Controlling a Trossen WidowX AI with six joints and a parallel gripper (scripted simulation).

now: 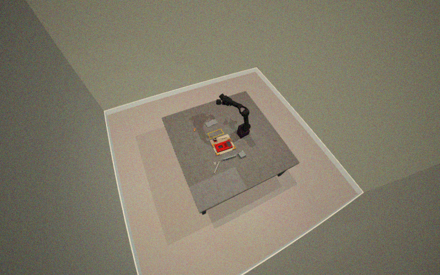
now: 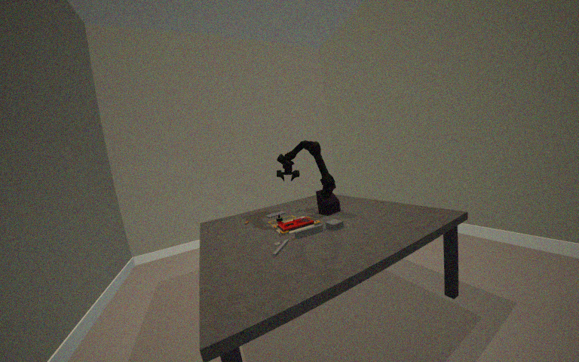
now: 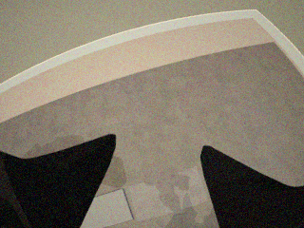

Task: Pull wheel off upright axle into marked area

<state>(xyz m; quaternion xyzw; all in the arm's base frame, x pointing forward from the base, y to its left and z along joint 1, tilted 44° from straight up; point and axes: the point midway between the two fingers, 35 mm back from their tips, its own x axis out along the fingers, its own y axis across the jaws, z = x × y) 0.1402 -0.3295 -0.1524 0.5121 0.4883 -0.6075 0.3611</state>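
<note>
The wheel is 24 cm ahead of my gripper tip, 34 cm to the left of it and 20 cm below it. From my gripper tip the other things lie so: base plate: 18 cm ahead, 43 cm to the left, 23 cm below; then grey block: 2 cm ahead, 64 cm to the left, 22 cm below; then small orange piece: 41 cm ahead, 9 cm to the left, 24 cm below.
</note>
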